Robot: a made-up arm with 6 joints.
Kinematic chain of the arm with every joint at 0, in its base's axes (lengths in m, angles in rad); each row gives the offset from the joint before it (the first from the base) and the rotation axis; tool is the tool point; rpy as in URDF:
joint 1: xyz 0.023 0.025 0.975 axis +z
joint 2: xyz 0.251 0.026 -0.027 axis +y
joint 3: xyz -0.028 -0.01 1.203 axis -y
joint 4: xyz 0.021 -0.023 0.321 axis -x
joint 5: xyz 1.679 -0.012 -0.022 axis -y
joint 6: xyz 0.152 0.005 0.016 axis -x
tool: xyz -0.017 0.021 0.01 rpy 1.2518 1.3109 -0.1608
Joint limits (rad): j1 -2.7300..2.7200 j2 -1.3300..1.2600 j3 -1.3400..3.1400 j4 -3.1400..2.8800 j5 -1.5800..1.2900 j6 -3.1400..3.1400
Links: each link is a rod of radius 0.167 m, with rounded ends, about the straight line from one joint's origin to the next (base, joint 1, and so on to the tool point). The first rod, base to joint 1, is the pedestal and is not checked.
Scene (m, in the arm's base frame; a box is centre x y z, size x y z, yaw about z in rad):
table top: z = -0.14
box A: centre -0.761 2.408 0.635 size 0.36 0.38 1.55 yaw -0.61
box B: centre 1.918 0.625 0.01 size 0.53 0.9 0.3 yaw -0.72
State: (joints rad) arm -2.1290 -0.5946 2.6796 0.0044 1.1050 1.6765
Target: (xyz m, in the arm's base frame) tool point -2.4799 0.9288 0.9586
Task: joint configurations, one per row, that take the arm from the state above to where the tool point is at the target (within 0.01 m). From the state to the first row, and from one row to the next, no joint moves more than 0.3 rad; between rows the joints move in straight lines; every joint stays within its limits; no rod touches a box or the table.
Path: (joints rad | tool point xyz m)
1: -1.8381 -0.6885 2.4241 -0.0033 1.0354 1.6826 | 0.6294 2.2646 1.4987
2: -1.5471 -0.7823 2.1687 -0.0110 0.9659 1.6887 | -0.0424 2.4675 1.7198
3: -1.2562 -0.8762 1.9132 -0.0186 0.8963 1.6948 | -0.7610 2.4080 1.9376
4: -1.0298 -0.9532 1.9269 -0.0258 0.8901 1.6972 | -1.3123 2.2306 1.6980
5: -0.8033 -1.0302 1.9406 -0.0330 0.8839 1.6995 | -1.8078 1.9091 1.4537
6: -0.5769 -1.1072 1.9543 -0.0402 0.8777 1.7019 | -2.2075 1.4646 1.2066
7: -0.3505 -1.1842 1.9680 -0.0474 0.8715 1.7042 | -2.4799 0.9288 0.9584

